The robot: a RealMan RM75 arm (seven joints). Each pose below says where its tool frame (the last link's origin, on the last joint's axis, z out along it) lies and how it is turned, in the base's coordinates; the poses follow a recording.
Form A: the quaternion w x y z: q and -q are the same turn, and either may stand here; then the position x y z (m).
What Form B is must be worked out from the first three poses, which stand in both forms.
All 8 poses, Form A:
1: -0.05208 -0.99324 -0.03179 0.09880 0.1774 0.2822 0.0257
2: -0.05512 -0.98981 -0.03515 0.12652 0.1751 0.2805 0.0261
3: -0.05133 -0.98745 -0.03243 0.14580 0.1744 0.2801 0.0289
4: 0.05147 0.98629 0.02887 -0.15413 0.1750 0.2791 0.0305
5: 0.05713 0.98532 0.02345 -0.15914 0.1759 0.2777 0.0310
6: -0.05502 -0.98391 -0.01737 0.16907 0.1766 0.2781 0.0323
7: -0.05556 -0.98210 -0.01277 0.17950 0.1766 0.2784 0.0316
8: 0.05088 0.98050 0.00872 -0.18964 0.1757 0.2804 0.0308
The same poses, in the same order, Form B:
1: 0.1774 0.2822 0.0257 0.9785 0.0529 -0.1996 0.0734 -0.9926 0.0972
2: 0.1751 0.2805 0.0261 0.9655 0.0556 -0.2543 0.0835 -0.9915 0.1002
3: 0.1744 0.2801 0.0289 0.9554 0.0491 -0.2913 0.0790 -0.9926 0.0919
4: 0.1750 0.2791 0.0305 0.9508 0.0411 -0.3070 0.0728 -0.9930 0.0926
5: 0.1759 0.2777 0.0310 0.9482 0.0280 -0.3163 0.0644 -0.9924 0.1051
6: 0.1766 0.2781 0.0323 0.9422 0.0156 -0.3346 0.0528 -0.9933 0.1024
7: 0.1766 0.2784 0.0316 0.9352 0.0051 -0.3540 0.0450 -0.9935 0.1045
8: 0.1757 0.2804 0.0308 0.9279 -0.0022 -0.3728 0.0364 -0.9947 0.0965
